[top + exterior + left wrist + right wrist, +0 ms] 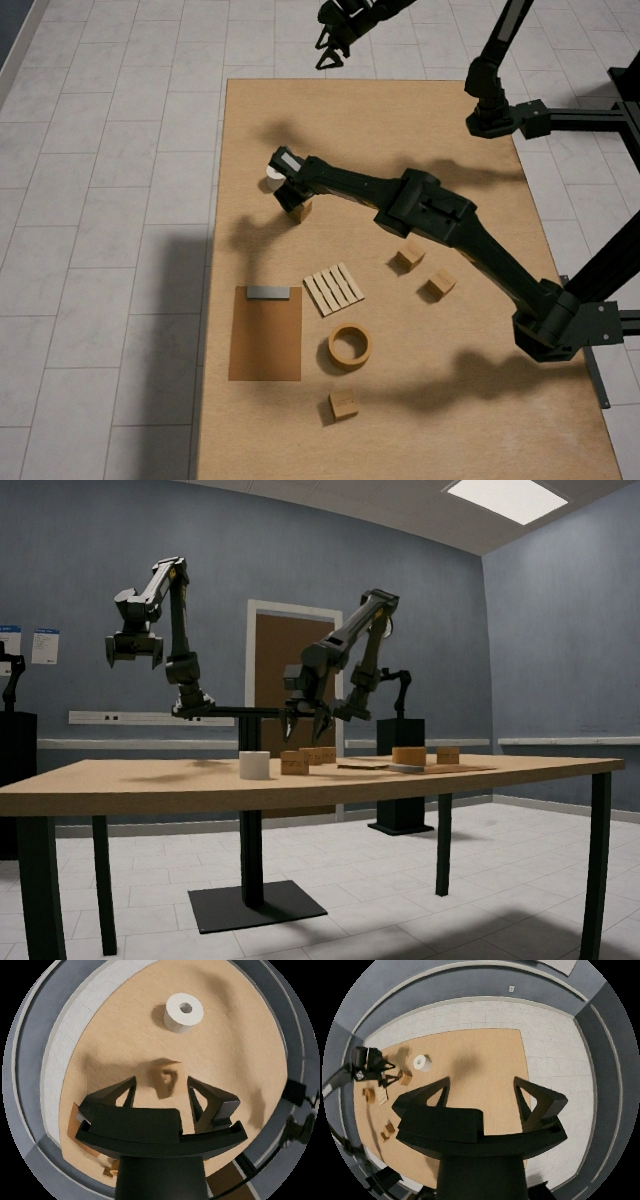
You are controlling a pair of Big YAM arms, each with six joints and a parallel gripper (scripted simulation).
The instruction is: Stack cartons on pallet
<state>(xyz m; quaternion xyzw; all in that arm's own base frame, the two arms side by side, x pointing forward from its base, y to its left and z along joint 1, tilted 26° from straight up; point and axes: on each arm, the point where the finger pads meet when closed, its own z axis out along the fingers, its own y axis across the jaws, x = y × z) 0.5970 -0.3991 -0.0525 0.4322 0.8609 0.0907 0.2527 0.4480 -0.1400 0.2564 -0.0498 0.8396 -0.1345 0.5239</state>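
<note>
Right now the white roll is 5 cm ahead of my left hand, 12 cm to the right of it and 5 cm below it.
</note>
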